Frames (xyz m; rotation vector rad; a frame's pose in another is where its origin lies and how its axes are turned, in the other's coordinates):
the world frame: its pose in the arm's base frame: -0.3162 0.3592 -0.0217 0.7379 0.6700 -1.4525
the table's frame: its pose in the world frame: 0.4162 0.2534 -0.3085 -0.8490 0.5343 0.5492
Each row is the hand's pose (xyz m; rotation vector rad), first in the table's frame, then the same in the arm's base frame.
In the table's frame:
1: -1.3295 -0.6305 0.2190 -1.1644 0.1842 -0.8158
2: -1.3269 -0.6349 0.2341 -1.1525 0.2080 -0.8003
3: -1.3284 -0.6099 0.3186 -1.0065 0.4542 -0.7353
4: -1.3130 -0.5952 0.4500 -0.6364 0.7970 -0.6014
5: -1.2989 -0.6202 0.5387 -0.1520 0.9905 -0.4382
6: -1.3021 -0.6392 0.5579 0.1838 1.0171 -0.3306
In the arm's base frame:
1: -0.5782 -0.3497 0.6761 -0.9649 1.5942 -0.1868
2: -0.5680 -0.3620 0.6758 -0.9422 1.6167 -0.1772
3: -0.4879 -0.3906 0.6989 -0.7526 1.8622 -0.1621
4: -0.3718 -0.4542 0.7132 -0.2915 2.2060 -0.2151
5: -0.3117 -0.5254 0.7129 0.3118 2.3651 -0.3658
6: -0.3078 -0.5521 0.7163 0.7203 2.3327 -0.5066

